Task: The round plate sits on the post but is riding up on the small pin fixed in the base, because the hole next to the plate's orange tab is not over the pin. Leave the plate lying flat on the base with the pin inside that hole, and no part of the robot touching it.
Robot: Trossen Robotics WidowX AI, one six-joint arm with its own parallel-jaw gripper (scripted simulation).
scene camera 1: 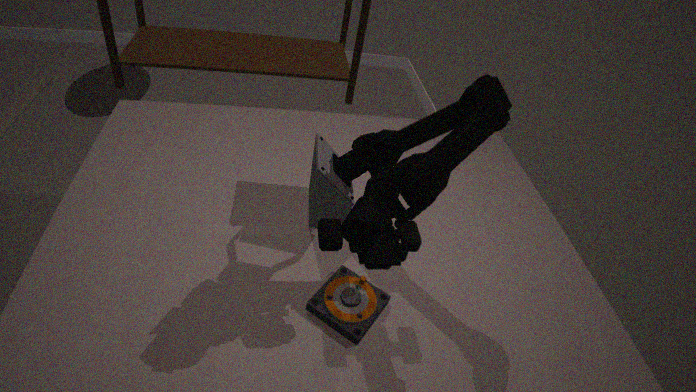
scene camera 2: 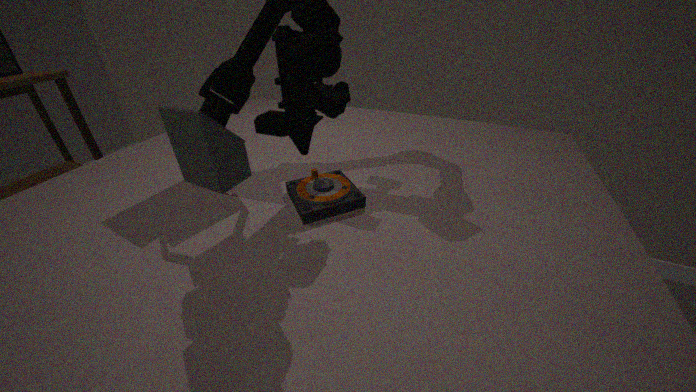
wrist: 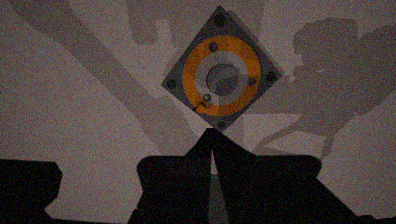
My gripper [scene camera 2: 304,154] is shut and holds nothing. Further things: a square base [scene camera 1: 354,332].
My gripper also shows in scene camera 1 [scene camera 1: 361,262] and in the wrist view [wrist: 210,131]. The square base is seen too in scene camera 2 [scene camera 2: 308,212] and in the wrist view [wrist: 218,25].
